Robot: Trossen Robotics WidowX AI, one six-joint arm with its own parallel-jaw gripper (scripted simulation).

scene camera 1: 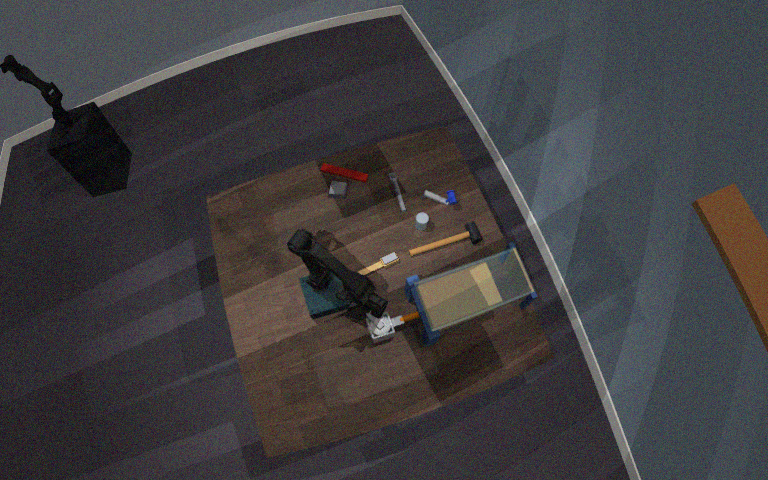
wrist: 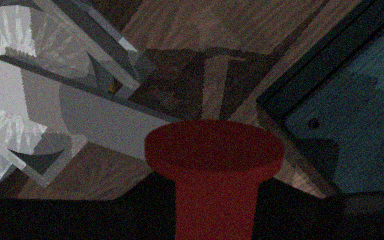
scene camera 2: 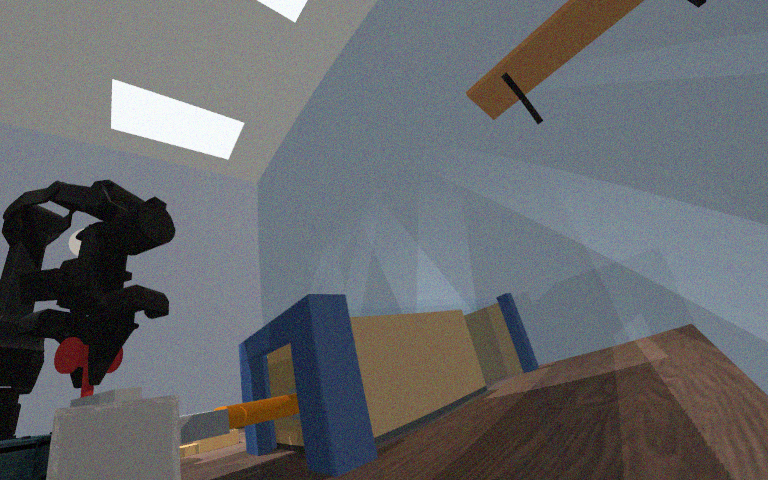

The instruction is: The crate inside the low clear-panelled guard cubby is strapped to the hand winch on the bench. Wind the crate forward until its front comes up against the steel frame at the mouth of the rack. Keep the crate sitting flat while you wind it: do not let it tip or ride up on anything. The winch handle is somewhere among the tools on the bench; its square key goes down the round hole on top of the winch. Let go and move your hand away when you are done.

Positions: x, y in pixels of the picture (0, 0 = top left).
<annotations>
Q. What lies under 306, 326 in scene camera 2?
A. A blue steel frame.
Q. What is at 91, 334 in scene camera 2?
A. My gripper.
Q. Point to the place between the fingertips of my gripper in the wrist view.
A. At 200, 165
</annotations>
